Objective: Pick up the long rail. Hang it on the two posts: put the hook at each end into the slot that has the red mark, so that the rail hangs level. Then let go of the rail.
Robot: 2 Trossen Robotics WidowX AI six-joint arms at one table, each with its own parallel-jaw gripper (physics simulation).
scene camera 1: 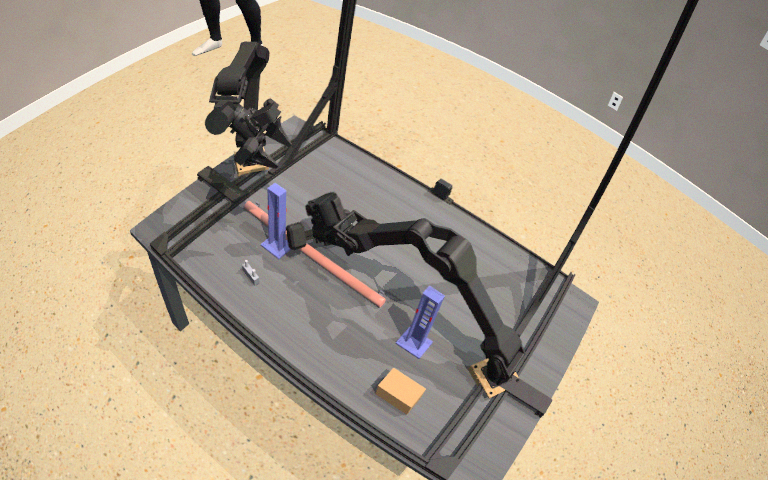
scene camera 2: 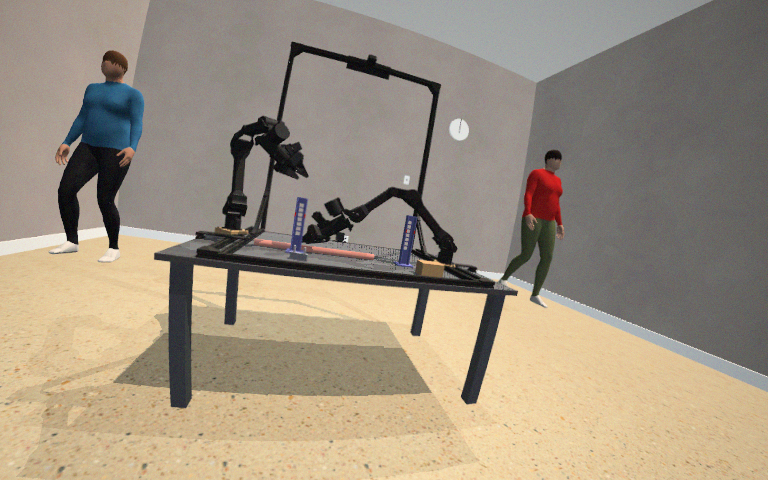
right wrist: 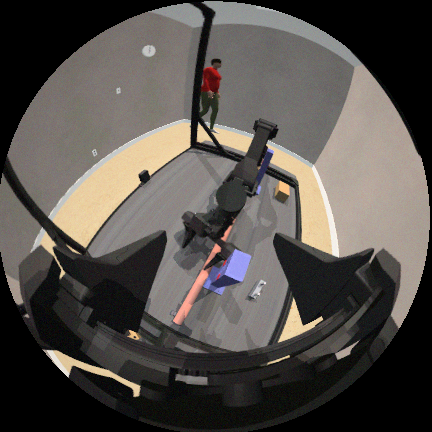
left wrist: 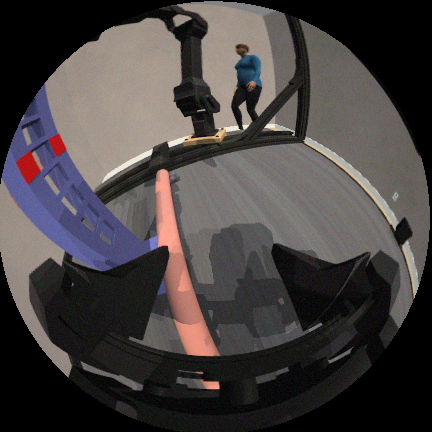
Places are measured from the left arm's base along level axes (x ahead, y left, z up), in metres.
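Pixels of known places: left gripper, fingertip midpoint: [scene camera 1: 304, 225] [scene camera 2: 302, 242] [right wrist: 192, 258] [left wrist: 221, 250]; right gripper, fingertip midpoint: [scene camera 1: 284, 156] [scene camera 2: 303, 177] [right wrist: 221, 237]; left arm's base, origin of the base link: [scene camera 1: 496, 373] [scene camera 2: 444, 263]; right arm's base, origin of the base link: [scene camera 2: 232, 228] [left wrist: 205, 133].
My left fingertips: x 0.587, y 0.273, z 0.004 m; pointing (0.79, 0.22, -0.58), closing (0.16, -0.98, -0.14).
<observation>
Ahead of a thing's pixels: the offset from my left fingertips to its top centre.
The long salmon rail {0.071 m back, 0.009 m left, 0.003 m down} [scene camera 1: 344, 273] [scene camera 2: 339, 252] [left wrist: 175, 255] [right wrist: 192, 299] lies on the table. Its end hooks are too small to see clearly. A blue slotted post {0.024 m back, 0.088 m left, 0.184 m up} [scene camera 1: 276, 217] [scene camera 2: 299, 226] [right wrist: 235, 267] stands beside its left part; red marks show on this post [left wrist: 55, 227] in the left wrist view. The other blue post {0.416 m back, 0.131 m right, 0.184 m up} [scene camera 1: 421, 328] [scene camera 2: 407, 240] stands beyond its right end. My left gripper [left wrist: 221, 250] [right wrist: 192, 258] is open and empty, low above the rail beside the left post; its fingertips are hidden in scene camera 1. My right gripper [scene camera 1: 282, 156] [scene camera 2: 301, 174] is open and empty, high above the table's left end.
An orange block {0.534 m back, 0.033 m right, 0.021 m up} [scene camera 1: 400, 389] [scene camera 2: 429, 268] [right wrist: 282, 191] lies near the front right. A small grey two-pegged piece {0.100 m back, 0.186 m left, 0.018 m up} [scene camera 1: 250, 272] [scene camera 2: 298, 256] [right wrist: 257, 289] lies in front of the left post. A black frame [scene camera 1: 338, 73] [scene camera 2: 429, 141] rises from the table.
</observation>
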